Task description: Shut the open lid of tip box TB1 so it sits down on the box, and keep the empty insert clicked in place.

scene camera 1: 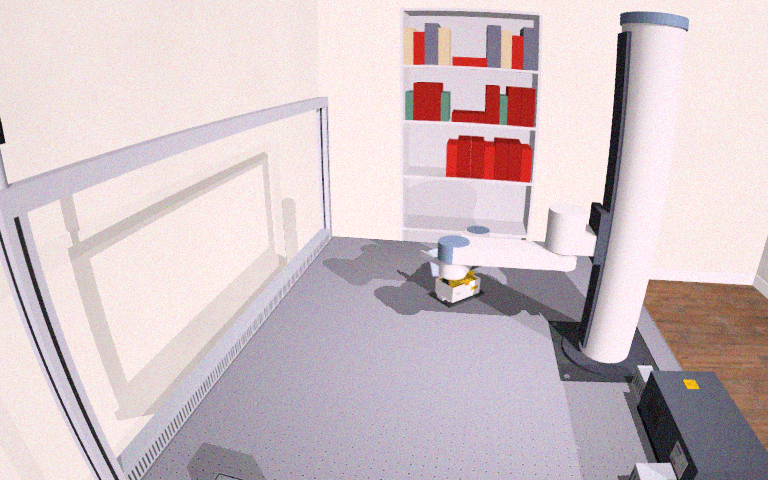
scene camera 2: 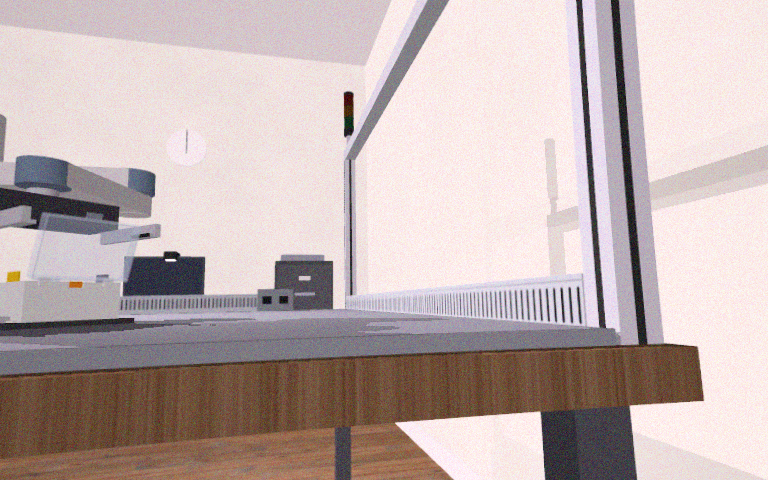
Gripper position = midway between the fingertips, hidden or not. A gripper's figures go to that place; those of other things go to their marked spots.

Scene:
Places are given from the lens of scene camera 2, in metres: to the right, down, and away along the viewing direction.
my gripper (scene camera 2: 99, 223): -0.39, -0.02, 0.65
clear lid (scene camera 2: 67, 248): -0.41, 0.01, 0.63

